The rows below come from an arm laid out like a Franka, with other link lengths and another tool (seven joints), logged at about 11 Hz.
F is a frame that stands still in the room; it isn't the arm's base.
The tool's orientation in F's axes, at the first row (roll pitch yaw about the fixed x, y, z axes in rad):
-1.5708, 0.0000, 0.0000
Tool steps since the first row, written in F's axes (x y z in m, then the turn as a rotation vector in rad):
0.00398, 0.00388, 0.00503, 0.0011, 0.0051, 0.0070
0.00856, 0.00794, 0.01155, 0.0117, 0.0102, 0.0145
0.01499, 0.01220, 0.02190, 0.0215, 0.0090, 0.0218
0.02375, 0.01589, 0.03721, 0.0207, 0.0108, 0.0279
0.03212, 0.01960, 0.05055, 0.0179, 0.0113, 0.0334
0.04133, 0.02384, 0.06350, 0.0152, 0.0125, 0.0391
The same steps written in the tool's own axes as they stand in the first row. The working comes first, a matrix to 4 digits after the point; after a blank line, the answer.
The tool's axes in the first row as the columns of a matrix, in F's axes (used below as rounded here):
1.0000, 0.0000, 0.0000
0.0000, 0.0000, 1.0000
0.0000, -1.0000, 0.0000

0.00398, -0.00503, 0.00388, 0.0011, -0.0070, 0.0051
0.00856, -0.01155, 0.00794, 0.0117, -0.0145, 0.0102
0.01499, -0.02190, 0.01220, 0.0215, -0.0218, 0.0090
0.02375, -0.03721, 0.01589, 0.0207, -0.0279, 0.0108
0.03212, -0.05055, 0.01960, 0.0179, -0.0334, 0.0113
0.04133, -0.06350, 0.02384, 0.0152, -0.0391, 0.0125

